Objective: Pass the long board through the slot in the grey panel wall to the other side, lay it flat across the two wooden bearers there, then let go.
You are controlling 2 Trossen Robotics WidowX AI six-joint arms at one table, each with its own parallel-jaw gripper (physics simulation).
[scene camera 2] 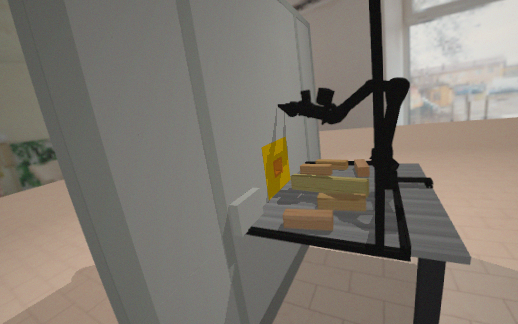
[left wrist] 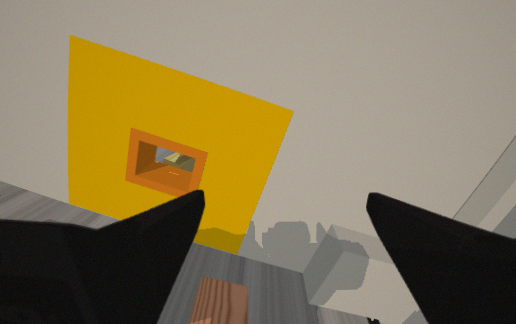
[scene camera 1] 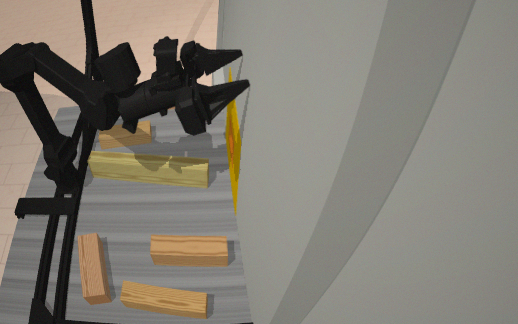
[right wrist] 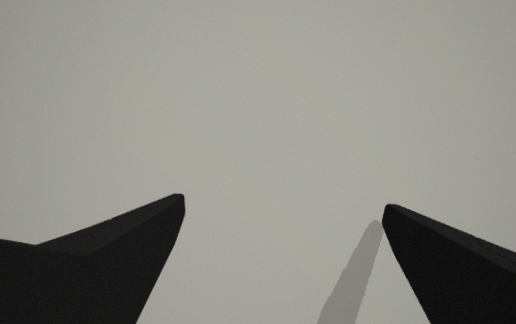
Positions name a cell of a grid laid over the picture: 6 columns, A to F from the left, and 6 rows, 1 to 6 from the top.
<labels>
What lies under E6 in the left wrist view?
A pale block.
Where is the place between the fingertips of the right gripper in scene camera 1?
C2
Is the right gripper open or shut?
Open.
</labels>
